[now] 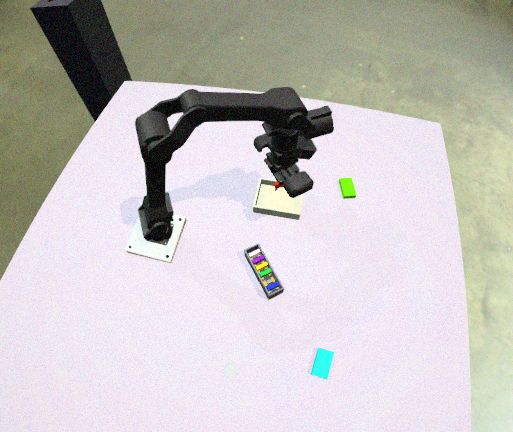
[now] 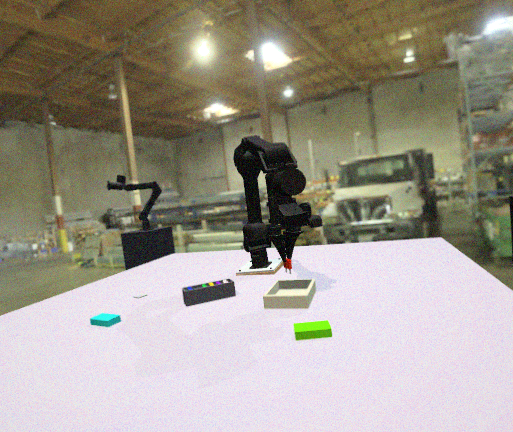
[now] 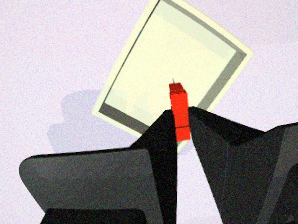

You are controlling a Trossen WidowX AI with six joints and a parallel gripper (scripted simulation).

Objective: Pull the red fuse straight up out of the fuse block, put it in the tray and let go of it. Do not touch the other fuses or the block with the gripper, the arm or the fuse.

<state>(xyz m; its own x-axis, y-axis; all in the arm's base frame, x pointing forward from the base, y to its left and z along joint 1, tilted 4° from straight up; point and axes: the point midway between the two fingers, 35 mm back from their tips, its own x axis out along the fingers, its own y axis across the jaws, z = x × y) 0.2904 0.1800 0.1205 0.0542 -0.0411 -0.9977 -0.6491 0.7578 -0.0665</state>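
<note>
Now: the beige tray 90 mm below my gripper tip. From my gripper tip the other things lie so: green block 190 mm ahead, 90 mm to the left, 90 mm below; then cyan block 410 mm to the right, 180 mm ahead, 90 mm below; then red fuse 10 mm below.
</note>
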